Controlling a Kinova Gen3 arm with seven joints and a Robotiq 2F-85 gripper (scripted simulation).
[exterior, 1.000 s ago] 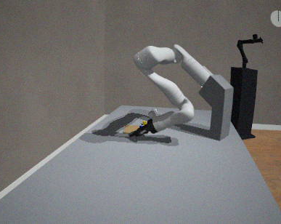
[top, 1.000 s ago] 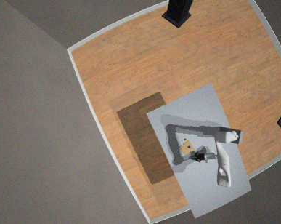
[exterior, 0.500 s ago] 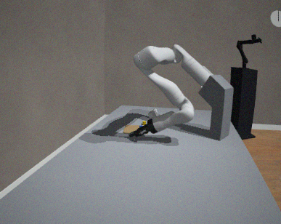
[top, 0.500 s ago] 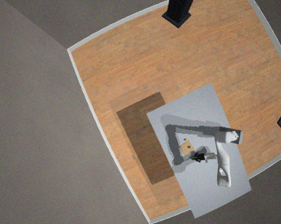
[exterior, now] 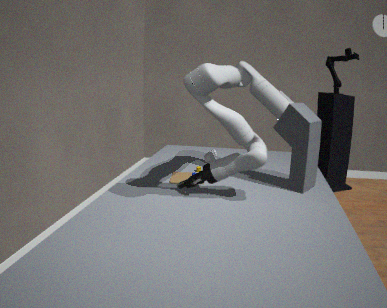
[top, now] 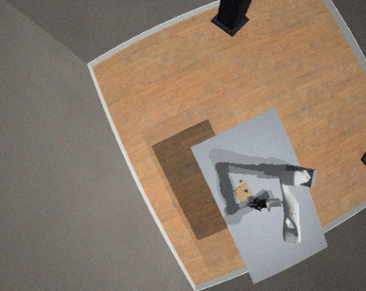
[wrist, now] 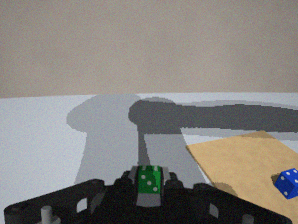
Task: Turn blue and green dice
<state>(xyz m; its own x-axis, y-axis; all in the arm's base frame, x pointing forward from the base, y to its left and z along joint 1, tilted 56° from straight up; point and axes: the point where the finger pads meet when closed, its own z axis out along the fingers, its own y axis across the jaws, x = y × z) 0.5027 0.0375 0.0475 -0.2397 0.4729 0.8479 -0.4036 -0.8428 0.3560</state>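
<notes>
Right now my hand is 1 cm short of the green die, 1 cm to the left of it and 1 cm above it. The rest, counted from my hand: blue die (7 cm behind, 12 cm to the right, 1 cm below); then tan mat (4 cm behind, 13 cm to the right, 2 cm below); then yellow die (11 cm behind, 22 cm to the right, 1 cm below).
</notes>
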